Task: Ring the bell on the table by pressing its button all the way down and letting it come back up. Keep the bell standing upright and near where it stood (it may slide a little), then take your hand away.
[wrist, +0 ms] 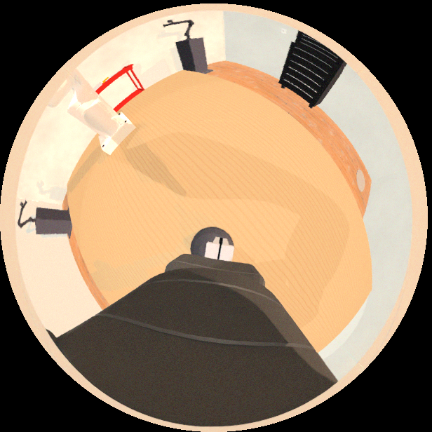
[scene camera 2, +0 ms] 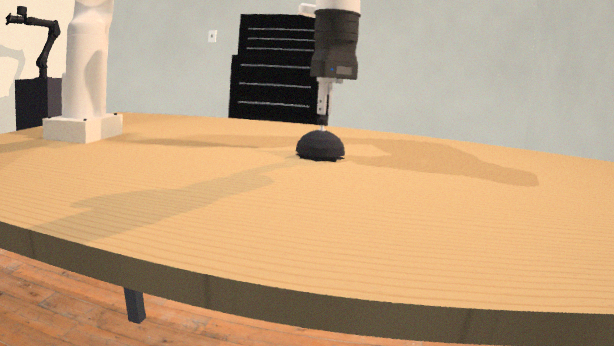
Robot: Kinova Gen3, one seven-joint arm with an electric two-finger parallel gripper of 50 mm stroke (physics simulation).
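Where they show: gripper, fingertip midpoint: (scene camera 2: 323,114); arm's base at its link origin: (scene camera 2: 85,116).
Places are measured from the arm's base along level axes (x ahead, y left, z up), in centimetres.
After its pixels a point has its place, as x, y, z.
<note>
The bell, a dark dome (scene camera 2: 320,146) {49.7, -11.7, -1.9} (wrist: 202,242), stands upright on the wooden table (scene camera 2: 350,240) {51.6, -44.8, -4.4} (wrist: 240,165). Its small light button (scene camera 2: 323,128) {50.1, -8.1, 0.6} sticks up from the top of the dome in the scene view; the fingers hide it in the wrist view. My gripper (scene camera 2: 323,120) {50.1, -5.5, 2.8} (wrist: 219,245) is shut with nothing between the fingers and points straight down. Its dark fingertips are directly above the button, at or very near its top; whether they touch is too small to tell. In the wrist view the fingers cover the right part of the dome.
A white arm base (scene camera 2: 65,129) {-1.0, -7.0, -1.9} (wrist: 117,133) stands on the table at the left. Beyond the table are a black drawer cabinet (scene camera 2: 275,75) (wrist: 312,70), a red frame (wrist: 129,99) and dark pedestals (wrist: 192,56) (wrist: 52,221) with small arms.
</note>
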